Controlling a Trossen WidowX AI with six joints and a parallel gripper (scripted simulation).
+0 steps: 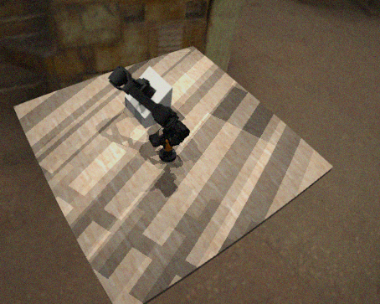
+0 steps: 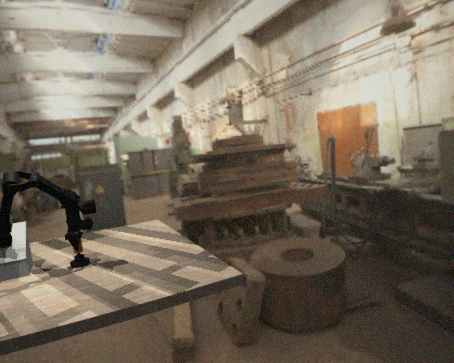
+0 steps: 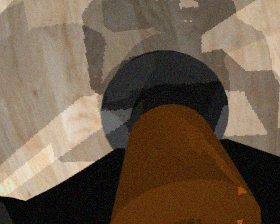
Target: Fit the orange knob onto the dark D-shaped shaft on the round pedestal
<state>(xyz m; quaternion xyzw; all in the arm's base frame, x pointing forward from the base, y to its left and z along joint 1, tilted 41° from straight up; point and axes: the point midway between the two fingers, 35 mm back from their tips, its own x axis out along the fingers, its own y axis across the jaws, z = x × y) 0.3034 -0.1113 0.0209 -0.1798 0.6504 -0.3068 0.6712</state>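
Now: the orange knob 20 mm above my gripper tip. From my gripper tip the other things lie so: round pedestal 40 mm below.
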